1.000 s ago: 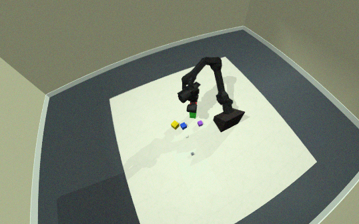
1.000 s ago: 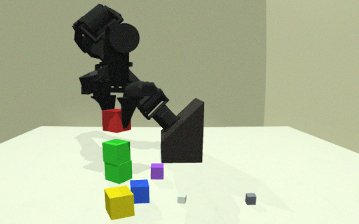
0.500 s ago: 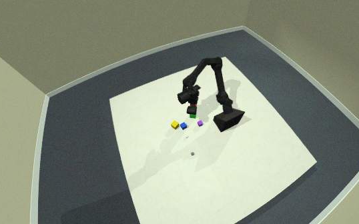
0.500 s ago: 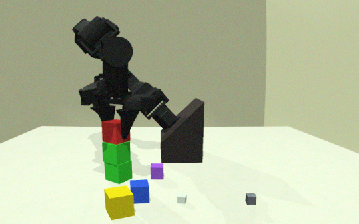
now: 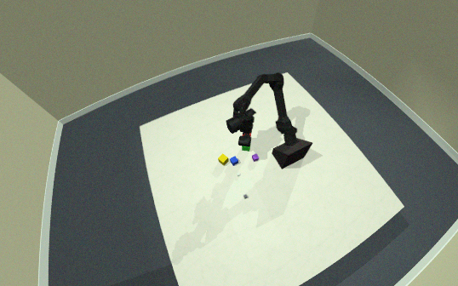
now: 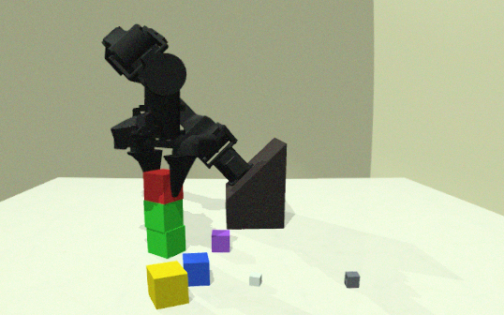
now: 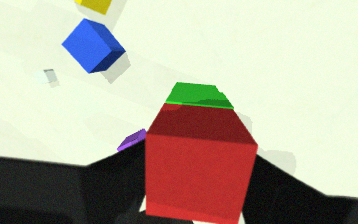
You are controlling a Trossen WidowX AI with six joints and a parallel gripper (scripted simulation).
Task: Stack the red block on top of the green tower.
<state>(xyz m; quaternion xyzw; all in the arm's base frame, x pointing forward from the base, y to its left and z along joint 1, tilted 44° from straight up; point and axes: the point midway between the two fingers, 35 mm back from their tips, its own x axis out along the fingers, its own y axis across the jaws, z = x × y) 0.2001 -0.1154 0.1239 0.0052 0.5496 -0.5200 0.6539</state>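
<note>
My gripper tip is now 2 cm below the red block. The rest, counted from my gripper tip: yellow cube 16 cm ahead, 8 cm below; blue cube 12 cm ahead, 8 cm below, 4 cm to the left; purple cube 9 cm to the left, 8 cm below.
</note>
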